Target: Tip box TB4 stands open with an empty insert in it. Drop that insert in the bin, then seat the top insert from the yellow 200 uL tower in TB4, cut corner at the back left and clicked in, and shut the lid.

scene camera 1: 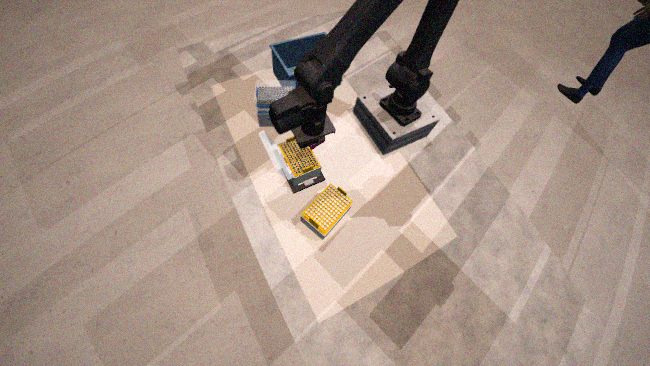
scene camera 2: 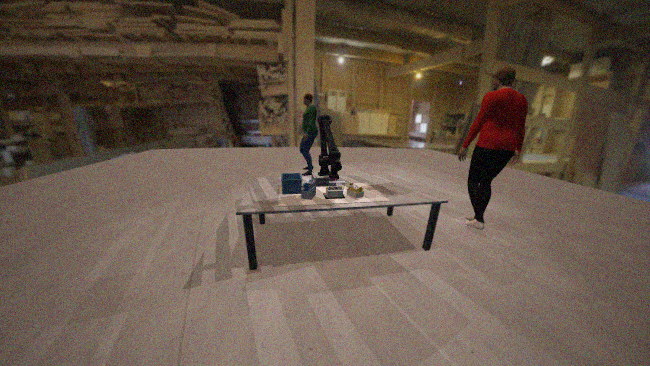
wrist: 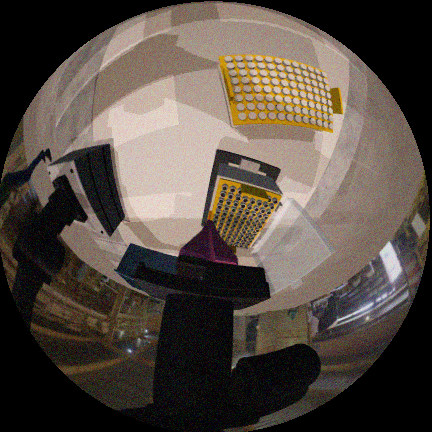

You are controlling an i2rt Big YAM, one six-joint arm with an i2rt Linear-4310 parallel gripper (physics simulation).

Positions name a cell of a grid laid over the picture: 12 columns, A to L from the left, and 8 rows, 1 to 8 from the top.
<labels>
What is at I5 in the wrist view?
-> A clear lid.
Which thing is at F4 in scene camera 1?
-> My gripper.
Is my gripper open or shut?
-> Shut.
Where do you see a yellow tip box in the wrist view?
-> H2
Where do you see a blue bin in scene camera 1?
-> F2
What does my gripper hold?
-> Nothing.
</labels>
